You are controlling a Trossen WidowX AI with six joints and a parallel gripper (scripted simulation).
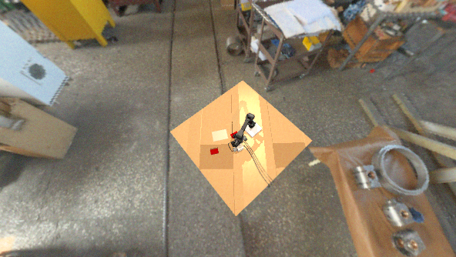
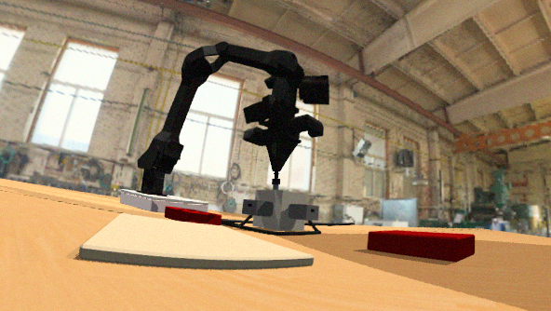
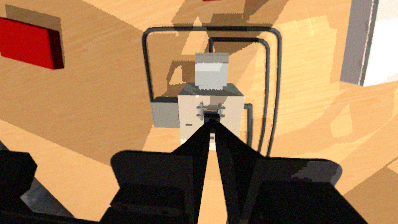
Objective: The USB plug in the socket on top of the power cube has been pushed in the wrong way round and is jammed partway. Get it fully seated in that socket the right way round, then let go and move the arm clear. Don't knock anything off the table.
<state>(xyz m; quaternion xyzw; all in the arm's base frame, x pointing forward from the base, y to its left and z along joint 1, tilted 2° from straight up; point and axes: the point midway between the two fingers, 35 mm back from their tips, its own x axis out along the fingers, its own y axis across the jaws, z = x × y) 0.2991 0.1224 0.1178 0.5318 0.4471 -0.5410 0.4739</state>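
The USB plug is 2 cm below my gripper tip. Round my gripper tip: flat white plate: 27 cm to the right, 11 cm below, 10 cm ahead; then USB socket: 5 cm below.
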